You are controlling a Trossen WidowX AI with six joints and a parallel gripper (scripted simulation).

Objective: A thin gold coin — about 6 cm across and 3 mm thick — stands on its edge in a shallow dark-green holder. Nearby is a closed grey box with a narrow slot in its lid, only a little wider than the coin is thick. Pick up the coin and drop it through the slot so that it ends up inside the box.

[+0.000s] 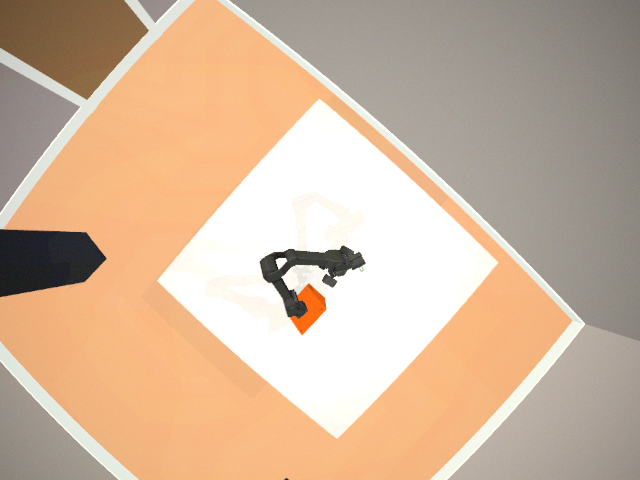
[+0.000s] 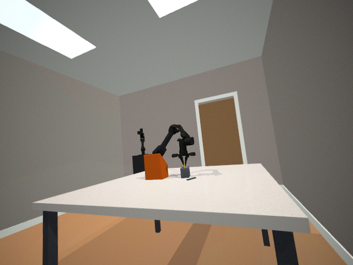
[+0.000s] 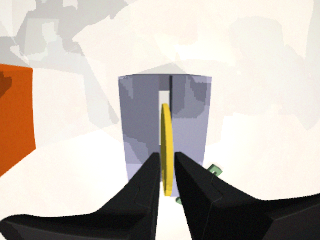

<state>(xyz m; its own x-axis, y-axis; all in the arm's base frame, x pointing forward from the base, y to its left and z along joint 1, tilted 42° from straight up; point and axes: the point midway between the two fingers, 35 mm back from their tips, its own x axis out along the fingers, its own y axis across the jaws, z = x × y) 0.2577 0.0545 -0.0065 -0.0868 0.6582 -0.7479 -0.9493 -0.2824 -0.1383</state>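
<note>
Now: gripper tip 1 cm above the gold coin.
</note>
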